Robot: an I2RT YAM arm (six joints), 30 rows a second.
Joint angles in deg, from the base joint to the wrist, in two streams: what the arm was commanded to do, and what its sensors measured. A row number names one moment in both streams.
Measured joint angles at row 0:
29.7, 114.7, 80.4, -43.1, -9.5, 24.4
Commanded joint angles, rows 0 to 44:
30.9, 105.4, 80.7, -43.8, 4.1, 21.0
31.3, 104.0, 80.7, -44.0, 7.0, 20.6
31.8, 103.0, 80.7, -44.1, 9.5, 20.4
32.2, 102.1, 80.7, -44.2, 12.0, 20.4
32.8, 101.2, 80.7, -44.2, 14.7, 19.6
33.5, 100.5, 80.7, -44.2, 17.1, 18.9
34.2, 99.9, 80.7, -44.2, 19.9, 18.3
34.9, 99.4, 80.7, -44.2, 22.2, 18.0
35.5, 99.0, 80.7, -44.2, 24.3, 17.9
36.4, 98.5, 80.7, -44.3, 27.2, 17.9
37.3, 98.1, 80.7, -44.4, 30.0, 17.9
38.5, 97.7, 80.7, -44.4, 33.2, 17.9
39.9, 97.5, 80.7, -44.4, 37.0, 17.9
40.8, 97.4, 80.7, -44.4, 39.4, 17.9
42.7, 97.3, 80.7, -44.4, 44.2, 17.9
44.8, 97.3, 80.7, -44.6, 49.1, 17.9
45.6, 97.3, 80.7, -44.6, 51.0, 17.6
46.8, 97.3, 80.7, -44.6, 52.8, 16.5
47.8, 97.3, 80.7, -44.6, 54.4, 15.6
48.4, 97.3, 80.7, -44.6, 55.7, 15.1
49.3, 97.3, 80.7, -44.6, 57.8, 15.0
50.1, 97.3, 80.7, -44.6, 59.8, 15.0
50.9, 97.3, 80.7, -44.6, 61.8, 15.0
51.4, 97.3, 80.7, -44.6, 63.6, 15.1
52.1, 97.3, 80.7, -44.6, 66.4, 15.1
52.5, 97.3, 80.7, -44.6, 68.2, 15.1
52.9, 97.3, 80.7, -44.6, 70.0, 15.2
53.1, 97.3, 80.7, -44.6, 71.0, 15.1
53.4, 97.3, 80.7, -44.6, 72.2, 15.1
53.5, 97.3, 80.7, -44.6, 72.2, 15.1
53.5, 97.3, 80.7, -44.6, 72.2, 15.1
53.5, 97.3, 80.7, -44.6, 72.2, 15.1
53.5, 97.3, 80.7, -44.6, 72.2, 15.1
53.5, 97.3, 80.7, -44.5, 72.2, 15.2
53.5, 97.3, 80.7, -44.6, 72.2, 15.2
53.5, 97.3, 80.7, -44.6, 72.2, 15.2
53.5, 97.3, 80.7, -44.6, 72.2, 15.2
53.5, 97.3, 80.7, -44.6, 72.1, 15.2
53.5, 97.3, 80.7, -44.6, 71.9, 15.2
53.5, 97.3, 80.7, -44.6, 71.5, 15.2
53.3, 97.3, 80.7, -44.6, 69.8, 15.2
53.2, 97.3, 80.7, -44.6, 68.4, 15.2
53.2, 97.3, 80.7, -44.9, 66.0, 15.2
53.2, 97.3, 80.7, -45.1, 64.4, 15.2
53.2, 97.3, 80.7, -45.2, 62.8, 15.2
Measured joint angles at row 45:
52.9, 99.1, 80.4, -44.9, 67.0, 15.2
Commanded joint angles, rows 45 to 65:
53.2, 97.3, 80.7, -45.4, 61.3, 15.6
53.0, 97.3, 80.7, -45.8, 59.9, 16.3
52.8, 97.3, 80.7, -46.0, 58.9, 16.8
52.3, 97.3, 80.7, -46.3, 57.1, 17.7
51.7, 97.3, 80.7, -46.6, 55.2, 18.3
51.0, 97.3, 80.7, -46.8, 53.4, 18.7
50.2, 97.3, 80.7, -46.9, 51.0, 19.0
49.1, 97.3, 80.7, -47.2, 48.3, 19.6
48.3, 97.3, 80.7, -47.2, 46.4, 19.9
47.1, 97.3, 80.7, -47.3, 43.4, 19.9
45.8, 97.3, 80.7, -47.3, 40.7, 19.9
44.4, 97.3, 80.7, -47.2, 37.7, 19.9
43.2, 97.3, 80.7, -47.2, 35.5, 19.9
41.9, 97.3, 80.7, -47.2, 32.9, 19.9
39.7, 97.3, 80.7, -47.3, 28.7, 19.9
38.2, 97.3, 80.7, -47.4, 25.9, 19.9
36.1, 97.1, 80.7, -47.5, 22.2, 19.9
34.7, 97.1, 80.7, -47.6, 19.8, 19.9
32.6, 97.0, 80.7, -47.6, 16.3, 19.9
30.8, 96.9, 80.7, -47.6, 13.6, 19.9
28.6, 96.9, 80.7, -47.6, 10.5, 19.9
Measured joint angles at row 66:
34.1, 99.0, 80.4, -47.5, 24.4, 18.8
